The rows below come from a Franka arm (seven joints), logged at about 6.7 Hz.
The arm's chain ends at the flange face. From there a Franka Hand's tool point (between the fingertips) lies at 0.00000 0.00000 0.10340 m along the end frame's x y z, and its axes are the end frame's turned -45 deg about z.
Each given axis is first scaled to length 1.
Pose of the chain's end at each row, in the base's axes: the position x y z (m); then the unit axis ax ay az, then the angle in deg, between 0 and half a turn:
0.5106 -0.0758 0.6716 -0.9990 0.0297 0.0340 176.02
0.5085 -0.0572 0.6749 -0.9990 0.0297 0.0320 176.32
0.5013 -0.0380 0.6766 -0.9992 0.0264 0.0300 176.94
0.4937 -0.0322 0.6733 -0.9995 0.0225 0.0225 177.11
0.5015 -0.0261 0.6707 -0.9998 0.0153 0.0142 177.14
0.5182 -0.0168 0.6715 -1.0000 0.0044 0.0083 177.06
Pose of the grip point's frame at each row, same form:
0.5038 -0.0684 0.5687 -0.9347 -0.3550 0.0181 174.83
0.5021 -0.0504 0.5719 -0.9347 -0.3550 0.0173 175.20
0.4953 -0.0323 0.5735 -0.9335 -0.3581 0.0175 175.86
0.4892 -0.0269 0.5701 -0.9322 -0.3618 0.0111 176.34
0.4986 -0.0209 0.5675 -0.9296 -0.3685 0.0036 176.74
0.5165 -0.0115 0.5683 -0.9256 -0.3786 -0.0022 176.92

